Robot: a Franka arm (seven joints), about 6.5 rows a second.
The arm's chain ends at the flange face. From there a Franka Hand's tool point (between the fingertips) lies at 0.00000 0.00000 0.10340 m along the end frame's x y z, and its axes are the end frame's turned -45 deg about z.
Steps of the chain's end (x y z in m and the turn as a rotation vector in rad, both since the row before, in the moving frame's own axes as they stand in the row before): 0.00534, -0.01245, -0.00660, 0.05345, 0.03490, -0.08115; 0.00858, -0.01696, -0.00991, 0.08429, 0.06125, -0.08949; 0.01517, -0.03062, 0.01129, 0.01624, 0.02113, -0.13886
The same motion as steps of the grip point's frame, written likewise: 0.01897, -0.00664, -0.00681, 0.01312, 0.06247, -0.08115; 0.02859, -0.00808, -0.01047, 0.01629, 0.10291, -0.08949; 0.03513, -0.01076, 0.01125, -0.00346, 0.02642, -0.13886
